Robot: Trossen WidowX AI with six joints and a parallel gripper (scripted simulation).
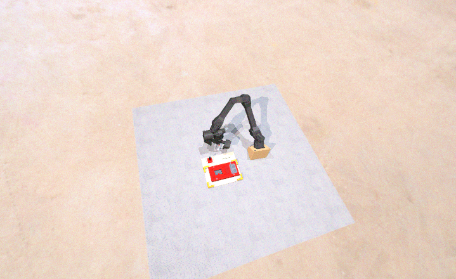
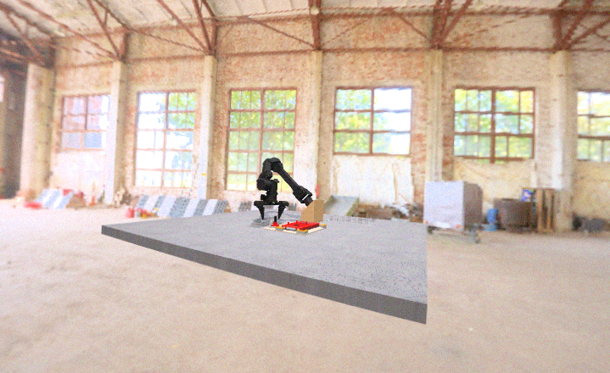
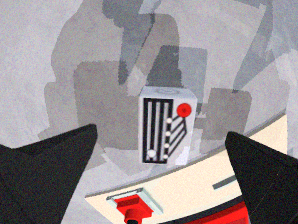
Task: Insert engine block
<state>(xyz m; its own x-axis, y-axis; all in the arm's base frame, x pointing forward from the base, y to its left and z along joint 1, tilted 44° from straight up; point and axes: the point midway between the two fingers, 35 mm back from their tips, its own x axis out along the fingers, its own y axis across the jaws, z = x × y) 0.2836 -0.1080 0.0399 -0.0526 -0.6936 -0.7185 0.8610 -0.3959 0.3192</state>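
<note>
Right now the engine block is 20 mm below my gripper tip. The rest, counted from my gripper tip: black post 80 mm ahead, 90 mm to the left, 10 mm above.
</note>
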